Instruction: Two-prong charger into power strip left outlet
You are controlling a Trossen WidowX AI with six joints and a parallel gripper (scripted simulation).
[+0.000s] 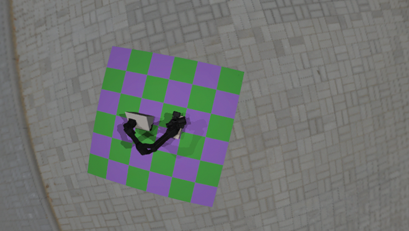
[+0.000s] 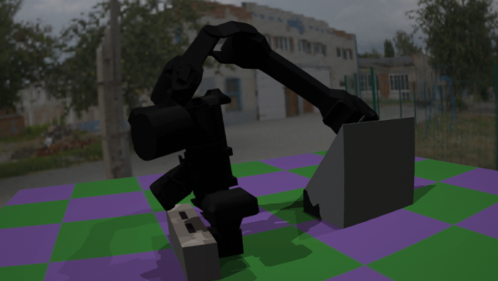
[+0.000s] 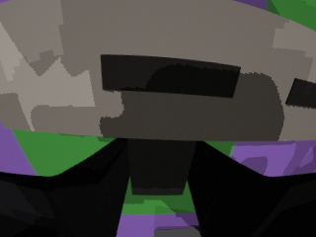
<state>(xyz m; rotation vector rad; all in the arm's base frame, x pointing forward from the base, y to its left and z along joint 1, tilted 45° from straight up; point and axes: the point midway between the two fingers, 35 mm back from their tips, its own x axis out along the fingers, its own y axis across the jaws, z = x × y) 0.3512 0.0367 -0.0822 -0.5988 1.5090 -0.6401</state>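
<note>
Now: the black two-prong charger 2 cm ahead of my gripper tip and 1 cm above it.
</note>
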